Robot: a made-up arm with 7 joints.
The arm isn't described. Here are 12 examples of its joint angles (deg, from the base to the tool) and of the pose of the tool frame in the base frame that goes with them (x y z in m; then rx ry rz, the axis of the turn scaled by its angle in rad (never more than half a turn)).
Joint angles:
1: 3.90 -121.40 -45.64 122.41 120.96 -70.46 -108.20
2: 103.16 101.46 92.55 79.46 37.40 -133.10 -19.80
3: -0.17 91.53 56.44 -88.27 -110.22 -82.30 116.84
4: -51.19 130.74 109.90 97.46 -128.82 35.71 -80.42
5: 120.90 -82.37 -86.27 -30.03 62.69 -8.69 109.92
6: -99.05 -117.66 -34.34 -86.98 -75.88 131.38 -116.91
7: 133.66 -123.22 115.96 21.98 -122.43 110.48 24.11
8: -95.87 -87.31 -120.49 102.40 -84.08 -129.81 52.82
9: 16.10 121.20 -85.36 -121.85 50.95 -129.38 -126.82
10: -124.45 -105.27 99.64 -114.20 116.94 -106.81 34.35
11: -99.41 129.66 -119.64 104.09 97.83 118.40 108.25
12: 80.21 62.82 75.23 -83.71 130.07 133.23 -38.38
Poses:
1: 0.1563 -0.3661 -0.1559 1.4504 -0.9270 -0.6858
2: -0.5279 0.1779 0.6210 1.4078 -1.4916 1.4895
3: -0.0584 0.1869 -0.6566 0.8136 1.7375 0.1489
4: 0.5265 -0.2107 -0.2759 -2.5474 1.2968 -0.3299
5: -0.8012 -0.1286 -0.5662 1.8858 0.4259 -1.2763
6: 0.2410 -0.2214 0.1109 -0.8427 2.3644 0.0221
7: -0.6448 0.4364 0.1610 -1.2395 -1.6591 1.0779
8: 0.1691 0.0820 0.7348 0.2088 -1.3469 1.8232
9: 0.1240 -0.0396 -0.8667 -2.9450 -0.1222 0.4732
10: 0.2482 0.1309 0.1732 1.1675 0.3555 0.7755
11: -0.2667 -0.0105 -0.0847 1.0410 0.9050 -2.1075
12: 0.0824 0.3841 0.1662 -2.0711 -1.1947 0.7777
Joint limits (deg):
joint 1: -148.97..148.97
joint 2: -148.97..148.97
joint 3: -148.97..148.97
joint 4: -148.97..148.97
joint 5: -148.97..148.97
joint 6: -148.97..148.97
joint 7: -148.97..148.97
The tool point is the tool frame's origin. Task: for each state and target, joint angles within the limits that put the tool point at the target. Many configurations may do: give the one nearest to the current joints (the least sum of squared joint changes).
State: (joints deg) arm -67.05 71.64 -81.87 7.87 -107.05 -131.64 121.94
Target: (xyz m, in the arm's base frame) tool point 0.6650 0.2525 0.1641
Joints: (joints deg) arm -91.49 79.45 -56.65 -10.25 -129.72 -136.11 126.08
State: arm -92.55 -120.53 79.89 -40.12 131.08 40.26 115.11
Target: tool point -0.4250 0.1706 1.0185
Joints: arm -130.49 -121.35 71.94 -30.16 119.29 54.65 122.75
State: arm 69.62 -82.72 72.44 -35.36 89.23 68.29 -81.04
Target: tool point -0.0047 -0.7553 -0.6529
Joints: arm 56.92 -80.07 63.20 -31.33 100.09 65.63 -89.55
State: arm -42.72 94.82 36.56 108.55 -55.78 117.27 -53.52
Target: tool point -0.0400 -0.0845 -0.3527
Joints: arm -57.46 87.05 42.26 116.48 -64.45 119.46 -51.99
